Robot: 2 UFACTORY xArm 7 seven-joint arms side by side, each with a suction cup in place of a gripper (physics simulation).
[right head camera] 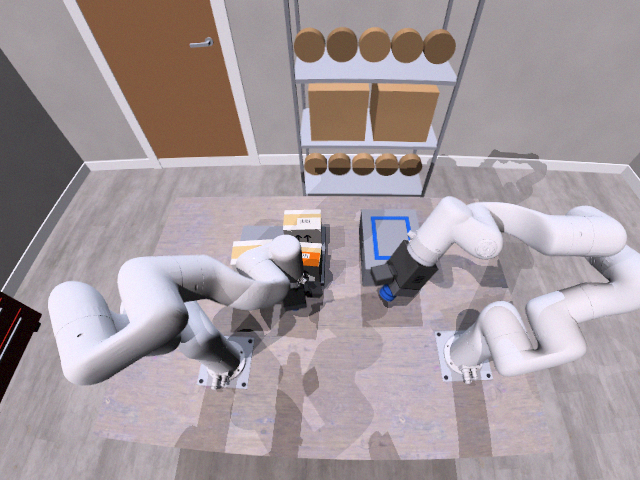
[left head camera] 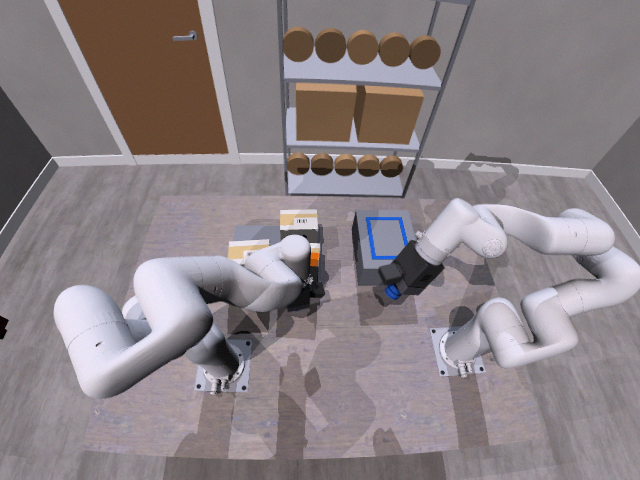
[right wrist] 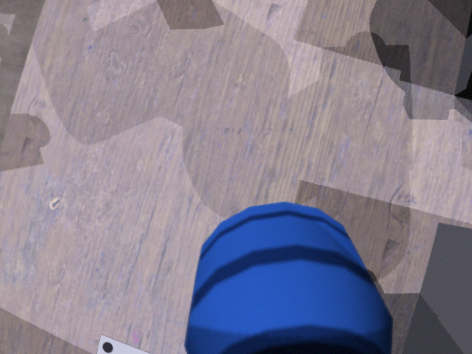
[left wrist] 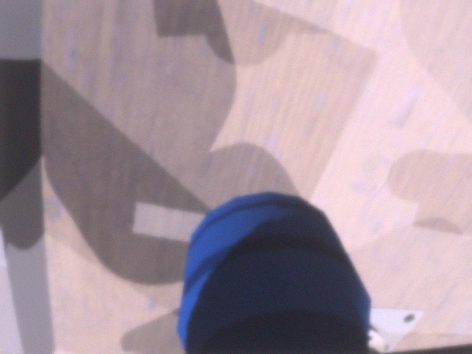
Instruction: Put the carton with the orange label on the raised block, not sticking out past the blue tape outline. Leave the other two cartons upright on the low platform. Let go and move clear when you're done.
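Frame: origin at the left arm's base, x ahead, y left, z up, level; metres.
Seen in the pictures: left end effector, tool point: [left wrist: 264, 258]; right end effector, tool point: [right head camera: 386, 294] [left head camera: 391, 293] [right wrist: 276, 272]; left arm's base, origin of the base link: [right head camera: 226, 360] [left head camera: 224, 364]; right arm's base, origin of the base link: [right head camera: 463, 354] [left head camera: 457, 350].
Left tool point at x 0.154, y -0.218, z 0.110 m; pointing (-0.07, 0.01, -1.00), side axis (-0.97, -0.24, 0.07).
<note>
Pixels of each thing's top centre, then the offset from my left tool point to it. "spot": a spot on its surface instead. Level surfaces: height alone.
- carton with the orange label, middle of its top: [left head camera: 299, 253] [right head camera: 300, 253] 0.160 m ahead, 0.007 m right, 0.039 m up
- low platform, surface spot: [left head camera: 250, 232] [right head camera: 257, 232] spot: 0.313 m ahead, 0.178 m left, 0.062 m down
- third carton, middle of its top: [left head camera: 248, 251] [right head camera: 251, 251] 0.167 m ahead, 0.154 m left, 0.032 m up
- raised block, middle of its top: [right head camera: 392, 237] [left head camera: 387, 237] 0.250 m ahead, 0.313 m right, 0.011 m up
- blue tape outline, surface spot: [right head camera: 390, 218] [left head camera: 384, 218] spot: 0.331 m ahead, 0.313 m right, 0.011 m up
- table, its level: 0.110 m down
The carton with the orange label [left head camera: 314, 259] [right head camera: 311, 258] stands on the low platform [left head camera: 250, 232] [right head camera: 258, 233], partly hidden by the left arm. Another carton [left head camera: 298, 219] [right head camera: 302, 221] stands behind it, and a third carton [left head camera: 249, 246] [right head camera: 249, 250] stands to its left, partly covered by the arm. The raised block [left head camera: 369, 271] [right head camera: 369, 271] carries the blue tape outline [left head camera: 383, 218] [right head camera: 390, 218]. My left gripper [left head camera: 299, 305] [right head camera: 295, 306] [left wrist: 272, 220] is in front of the orange-label carton, cup bare. My right gripper [left head camera: 392, 292] [right head camera: 386, 293] [right wrist: 290, 230] hangs at the block's front side, cup bare.
The right arm's black wrist body [left head camera: 416, 268] [right head camera: 410, 268] overlaps the raised block's front right part in the head views. A shelf rack [left head camera: 361, 146] [right head camera: 369, 145] with round and square brown items stands behind the table [left head camera: 320, 413] [right head camera: 320, 413].
</note>
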